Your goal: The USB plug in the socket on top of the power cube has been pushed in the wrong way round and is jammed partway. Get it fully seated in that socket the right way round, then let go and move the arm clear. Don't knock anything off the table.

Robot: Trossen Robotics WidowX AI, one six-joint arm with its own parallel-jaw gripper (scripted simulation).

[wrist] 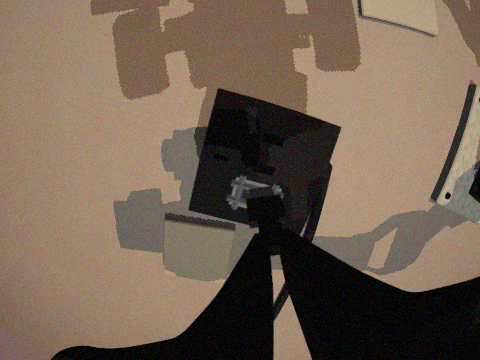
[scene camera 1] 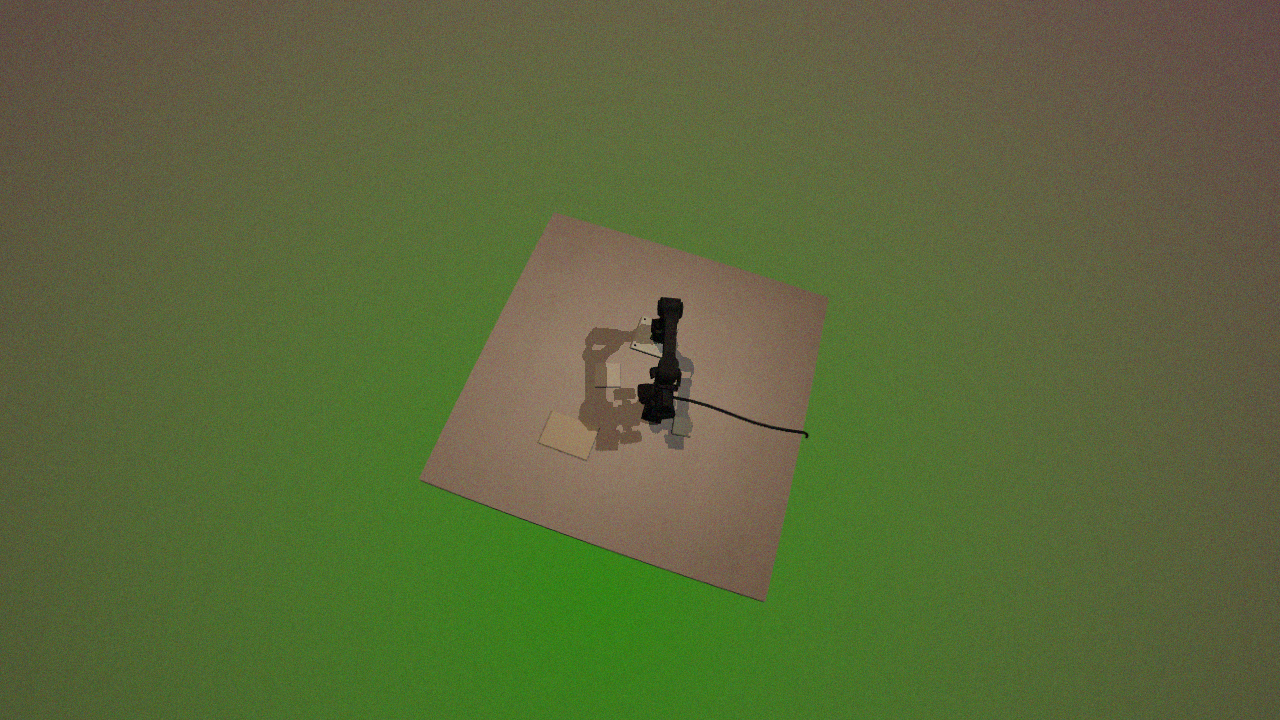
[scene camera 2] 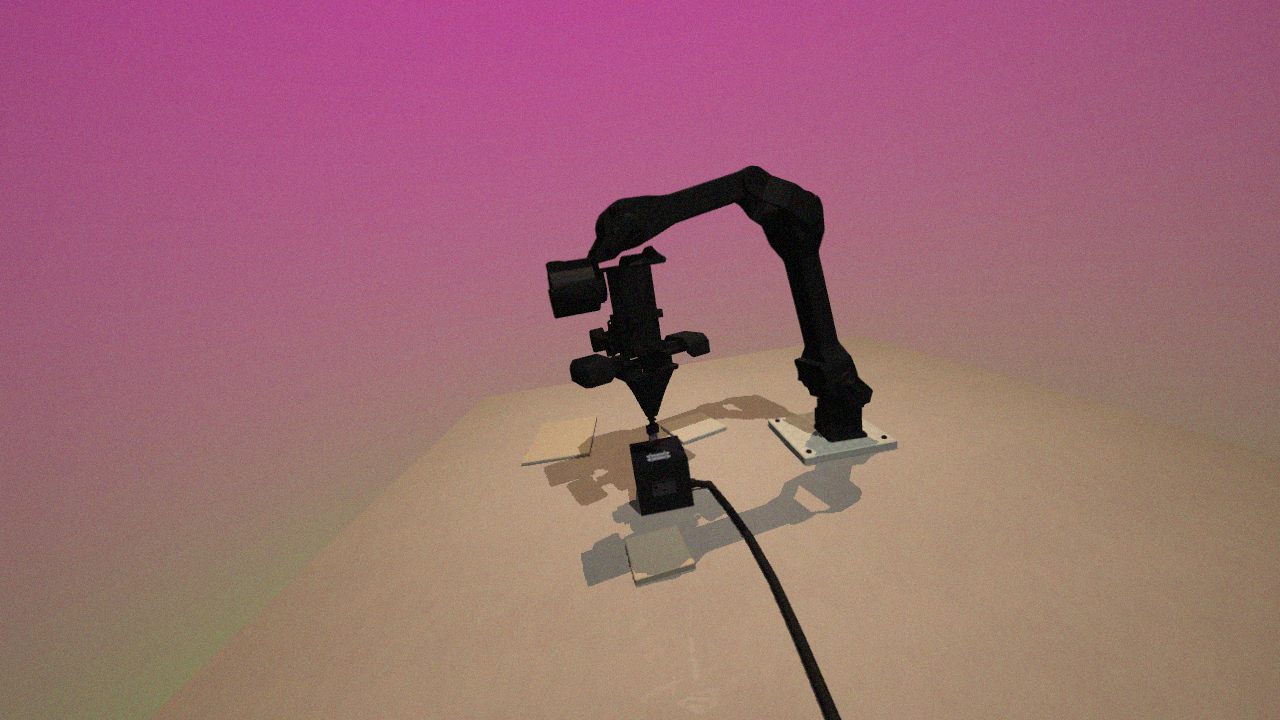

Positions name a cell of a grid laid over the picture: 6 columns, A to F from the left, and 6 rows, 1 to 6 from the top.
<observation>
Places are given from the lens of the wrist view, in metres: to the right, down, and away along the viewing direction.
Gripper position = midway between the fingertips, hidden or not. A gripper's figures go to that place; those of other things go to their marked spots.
my gripper (wrist: D5): 0.01, 0.02, 0.10
dark USB plug (wrist: D4): 0.01, 0.01, 0.11
black power cube (wrist: D3): 0.02, -0.02, 0.14
light socket (wrist: D4): 0.00, 0.00, 0.15
The marked spots on the black power cube and the dark USB plug are 0.05 m apart.
</observation>
